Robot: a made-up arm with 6 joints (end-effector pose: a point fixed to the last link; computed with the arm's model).
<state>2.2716 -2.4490 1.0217 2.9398 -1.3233 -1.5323</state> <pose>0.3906 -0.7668 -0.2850 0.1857 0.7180 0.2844 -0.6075</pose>
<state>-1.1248 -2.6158 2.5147 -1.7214 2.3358 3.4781</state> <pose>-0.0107 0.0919 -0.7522 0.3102 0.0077 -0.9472 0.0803</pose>
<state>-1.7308 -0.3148 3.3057 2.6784 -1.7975 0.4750</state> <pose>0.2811 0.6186 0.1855 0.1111 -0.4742 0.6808 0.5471</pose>
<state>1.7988 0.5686 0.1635 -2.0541 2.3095 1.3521</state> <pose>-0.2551 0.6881 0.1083 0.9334 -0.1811 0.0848 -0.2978</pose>
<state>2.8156 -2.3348 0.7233 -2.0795 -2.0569 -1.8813</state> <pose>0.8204 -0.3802 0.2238 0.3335 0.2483 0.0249 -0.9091</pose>
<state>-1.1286 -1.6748 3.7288 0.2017 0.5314 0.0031</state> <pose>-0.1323 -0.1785 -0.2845 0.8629 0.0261 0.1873 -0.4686</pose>
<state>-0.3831 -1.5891 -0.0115 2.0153 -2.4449 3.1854</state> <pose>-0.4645 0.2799 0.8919 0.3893 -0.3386 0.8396 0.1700</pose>
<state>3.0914 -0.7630 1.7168 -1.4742 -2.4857 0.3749</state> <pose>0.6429 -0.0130 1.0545 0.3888 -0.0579 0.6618 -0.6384</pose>
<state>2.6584 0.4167 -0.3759 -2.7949 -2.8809 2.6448</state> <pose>-0.5821 0.0930 0.0377 0.2477 -0.8013 0.0268 -0.5438</pose>
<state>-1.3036 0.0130 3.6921 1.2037 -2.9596 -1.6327</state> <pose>-0.1931 0.4335 0.0877 0.2671 0.6740 -0.6725 0.1484</pose>
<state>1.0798 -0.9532 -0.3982 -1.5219 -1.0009 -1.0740</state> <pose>0.1891 0.3329 0.6193 0.1333 0.4740 0.7331 0.4692</pose>
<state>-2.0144 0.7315 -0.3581 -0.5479 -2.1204 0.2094</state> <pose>-0.3467 -0.3318 -0.1379 0.1928 0.9240 0.3029 0.1314</pose>
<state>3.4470 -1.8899 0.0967 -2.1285 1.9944 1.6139</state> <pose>0.4565 0.0329 0.8017 0.2433 0.1867 0.7852 0.5380</pose>
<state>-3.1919 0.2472 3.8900 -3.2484 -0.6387 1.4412</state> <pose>0.4746 -0.2230 0.2396 0.6757 -0.5044 0.4153 0.3414</pose>
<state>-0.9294 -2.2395 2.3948 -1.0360 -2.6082 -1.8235</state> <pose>-0.3798 0.3382 -0.6277 0.7606 -0.1987 -0.6074 0.1141</pose>
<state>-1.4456 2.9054 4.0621 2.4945 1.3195 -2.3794</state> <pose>0.1881 -0.2165 0.5513 0.8903 -0.2179 0.1386 -0.3751</pose>
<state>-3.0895 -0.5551 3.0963 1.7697 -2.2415 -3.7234</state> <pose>0.6686 -0.0047 0.0402 0.4135 -0.0196 -0.2450 0.8767</pose>
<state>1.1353 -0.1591 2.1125 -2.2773 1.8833 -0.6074</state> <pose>-0.2724 -0.2776 1.1876 0.5370 -0.8254 -0.1740 0.0142</pose>
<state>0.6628 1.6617 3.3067 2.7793 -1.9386 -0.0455</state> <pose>0.0656 0.2885 0.8607 0.4762 0.2062 0.0757 -0.8514</pose>
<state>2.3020 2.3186 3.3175 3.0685 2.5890 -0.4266</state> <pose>-0.5514 0.3159 0.5637 0.5864 0.3856 0.5787 -0.4153</pose>
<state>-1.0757 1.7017 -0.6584 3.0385 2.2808 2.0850</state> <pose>0.1235 0.1899 -0.2902 0.7167 -0.0665 -0.6942 0.0036</pose>
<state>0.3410 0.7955 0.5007 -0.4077 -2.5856 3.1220</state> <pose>0.8732 0.1150 0.2138 0.0815 0.0952 0.1938 -0.9730</pose>
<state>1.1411 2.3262 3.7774 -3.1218 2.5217 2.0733</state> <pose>-0.0409 0.3907 0.6541 0.7658 0.1368 0.6039 0.1736</pose>
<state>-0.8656 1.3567 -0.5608 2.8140 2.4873 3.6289</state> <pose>0.2595 -0.0127 -0.3338 0.3797 -0.5849 -0.5688 -0.4360</pose>
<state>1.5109 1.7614 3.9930 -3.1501 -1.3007 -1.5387</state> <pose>-0.2035 -0.0518 0.6927 0.3859 0.5723 -0.4004 -0.6027</pose>
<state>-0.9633 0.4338 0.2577 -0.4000 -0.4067 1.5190</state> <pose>0.2975 -0.7506 0.3622 0.8212 -0.3587 0.4001 -0.1918</pose>
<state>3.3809 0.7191 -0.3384 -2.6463 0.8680 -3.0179</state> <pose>-0.4183 -0.2832 -0.1234 0.1360 0.7539 0.3704 -0.5252</pose>
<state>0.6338 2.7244 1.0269 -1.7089 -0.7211 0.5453</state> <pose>-0.1277 -0.0597 -0.7159 0.4376 0.3361 0.8330 -0.0410</pose>
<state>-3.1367 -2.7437 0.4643 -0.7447 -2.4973 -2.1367</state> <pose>0.8053 0.1510 0.0051 0.3357 -0.0638 -0.5976 -0.7254</pose>
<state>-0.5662 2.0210 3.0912 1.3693 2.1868 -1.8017</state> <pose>0.3682 -0.2815 0.7598 0.6045 -0.4142 -0.1061 0.6721</pose>
